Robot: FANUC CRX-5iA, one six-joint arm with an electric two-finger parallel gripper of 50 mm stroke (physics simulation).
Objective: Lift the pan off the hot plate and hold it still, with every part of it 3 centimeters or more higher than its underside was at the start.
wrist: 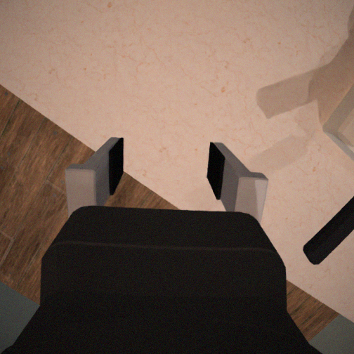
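A black bar with a blunt end, which looks like the pan's handle (331,233), enters from the right edge at the lower right of the wrist view. The pan's body does not show. A pale corner, perhaps of the hot plate (344,121), shows at the right edge above the handle; most of it is out of view. My gripper (165,157) is open, with nothing between its fingers. It is to the left of the handle's end in the view and apart from it.
The pale, speckled table top (150,75) fills the upper part. Its edge runs diagonally from the left down to the lower right, passing behind the gripper. Brown wooden flooring (30,145) lies beyond that edge. Soft shadows fall on the table top at the right.
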